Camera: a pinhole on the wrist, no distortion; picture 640 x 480 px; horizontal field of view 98.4 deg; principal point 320.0 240.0 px. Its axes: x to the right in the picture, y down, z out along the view. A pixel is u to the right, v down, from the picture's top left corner.
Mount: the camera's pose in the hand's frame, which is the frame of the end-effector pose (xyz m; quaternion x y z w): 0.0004 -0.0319 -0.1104 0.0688 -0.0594 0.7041 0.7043
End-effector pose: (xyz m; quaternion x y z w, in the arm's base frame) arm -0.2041 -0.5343 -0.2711 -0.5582 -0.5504 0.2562 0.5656
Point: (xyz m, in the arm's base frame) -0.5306 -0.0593 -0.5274
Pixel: 505.8 120.4
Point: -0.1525 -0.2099 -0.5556
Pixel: outside the picture
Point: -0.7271 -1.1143 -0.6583
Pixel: outside the picture
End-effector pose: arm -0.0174 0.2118 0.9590 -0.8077 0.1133 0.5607 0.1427
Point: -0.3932 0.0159 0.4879
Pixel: 616.0 49.5
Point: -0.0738 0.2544 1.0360
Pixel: 377.7 421.0
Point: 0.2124 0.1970 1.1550
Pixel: behind the camera
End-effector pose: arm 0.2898 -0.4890 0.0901 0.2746 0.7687 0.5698 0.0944
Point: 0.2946 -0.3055 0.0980
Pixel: 459.6 137.3
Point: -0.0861 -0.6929 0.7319
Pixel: behind the camera
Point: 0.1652 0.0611 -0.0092
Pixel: 376.0 48.2
